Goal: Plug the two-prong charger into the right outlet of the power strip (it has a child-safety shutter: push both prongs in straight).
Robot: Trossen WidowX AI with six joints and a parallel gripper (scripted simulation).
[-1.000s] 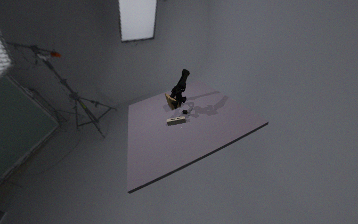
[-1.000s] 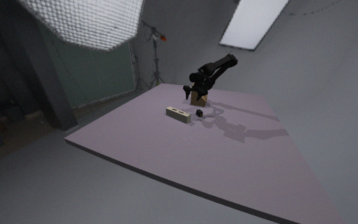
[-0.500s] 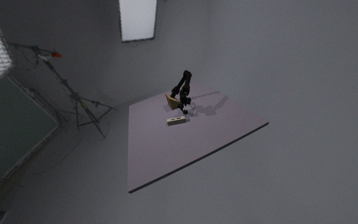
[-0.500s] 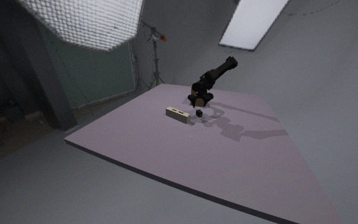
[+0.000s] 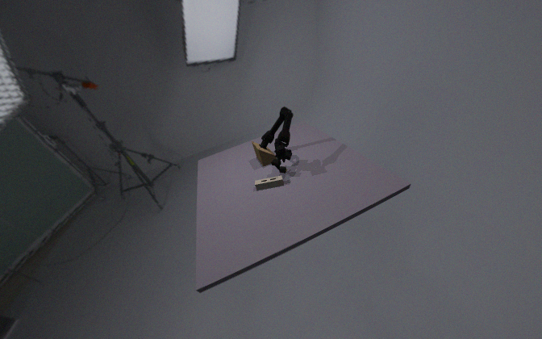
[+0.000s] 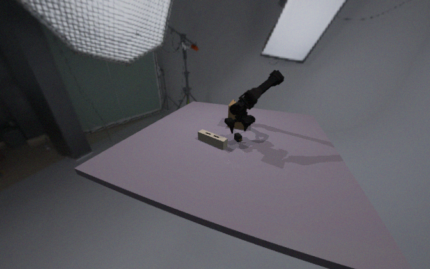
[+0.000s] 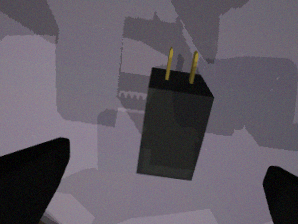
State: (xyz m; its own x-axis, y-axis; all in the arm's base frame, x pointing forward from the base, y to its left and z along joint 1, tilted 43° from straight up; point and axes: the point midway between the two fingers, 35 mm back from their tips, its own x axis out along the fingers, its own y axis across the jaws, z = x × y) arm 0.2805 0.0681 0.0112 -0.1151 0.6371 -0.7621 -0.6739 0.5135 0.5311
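My gripper tip is 4 cm above the charger, 1 cm to the right of it and 1 cm short of it.
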